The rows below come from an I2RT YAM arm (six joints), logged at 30 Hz.
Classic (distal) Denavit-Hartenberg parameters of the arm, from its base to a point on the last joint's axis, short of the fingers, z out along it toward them. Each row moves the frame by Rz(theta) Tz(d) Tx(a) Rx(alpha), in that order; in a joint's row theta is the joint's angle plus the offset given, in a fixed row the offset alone. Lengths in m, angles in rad.
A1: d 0.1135; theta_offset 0; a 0.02; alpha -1.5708
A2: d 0; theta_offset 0; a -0.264; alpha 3.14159
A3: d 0; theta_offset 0.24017; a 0.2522; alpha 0
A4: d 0; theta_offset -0.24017; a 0.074; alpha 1.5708
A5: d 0; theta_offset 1.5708; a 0; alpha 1.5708
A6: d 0.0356; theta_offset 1.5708; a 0; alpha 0
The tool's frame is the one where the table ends.
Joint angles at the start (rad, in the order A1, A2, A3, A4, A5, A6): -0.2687 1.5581 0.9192 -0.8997 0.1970 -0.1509
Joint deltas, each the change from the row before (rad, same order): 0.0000 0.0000 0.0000 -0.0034 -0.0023 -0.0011; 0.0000 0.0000 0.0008 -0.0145 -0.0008 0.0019; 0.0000 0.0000 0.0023 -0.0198 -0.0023 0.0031; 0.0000 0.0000 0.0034 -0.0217 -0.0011 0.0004; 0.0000 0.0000 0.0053 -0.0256 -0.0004 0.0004; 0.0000 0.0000 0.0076 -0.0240 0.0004 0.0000; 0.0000 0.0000 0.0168 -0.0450 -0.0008 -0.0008
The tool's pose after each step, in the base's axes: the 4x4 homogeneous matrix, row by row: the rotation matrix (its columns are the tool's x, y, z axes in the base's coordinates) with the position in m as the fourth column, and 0 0 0 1 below. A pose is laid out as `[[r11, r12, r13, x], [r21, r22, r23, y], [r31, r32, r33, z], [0, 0, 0, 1]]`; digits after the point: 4 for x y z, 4 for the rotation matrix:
[[-0.9929, 0.1169, -0.0241, 0.2413], [0.1193, 0.9737, -0.1940, -0.0736], [0.0008, -0.1955, -0.9807, 0.1707], [0, 0, 0, 1]]
[[-0.9925, 0.1162, -0.0369, 0.2400], [0.1211, 0.9743, -0.1897, -0.0732], [0.0139, -0.1928, -0.9811, 0.1708], [0, 0, 0, 1]]
[[-0.9918, 0.1162, -0.0528, 0.2384], [0.1240, 0.9753, -0.1830, -0.0727], [0.0303, -0.1880, -0.9817, 0.1713], [0, 0, 0, 1]]
[[-0.9911, 0.1133, -0.0699, 0.2368], [0.1241, 0.9763, -0.1772, -0.0722], [0.0481, -0.1843, -0.9817, 0.1721], [0, 0, 0, 1]]
[[-0.9899, 0.1102, -0.0890, 0.2351], [0.1242, 0.9773, -0.1715, -0.0717], [0.0681, -0.1808, -0.9812, 0.1734], [0, 0, 0, 1]]
[[-0.9887, 0.1073, -0.1046, 0.2341], [0.1239, 0.9780, -0.1676, -0.0715], [0.0843, -0.1787, -0.9803, 0.1753], [0, 0, 0, 1]]
[[-0.9861, 0.1018, -0.1310, 0.2326], [0.1223, 0.9796, -0.1595, -0.0710], [0.1121, -0.1733, -0.9785, 0.1795], [0, 0, 0, 1]]

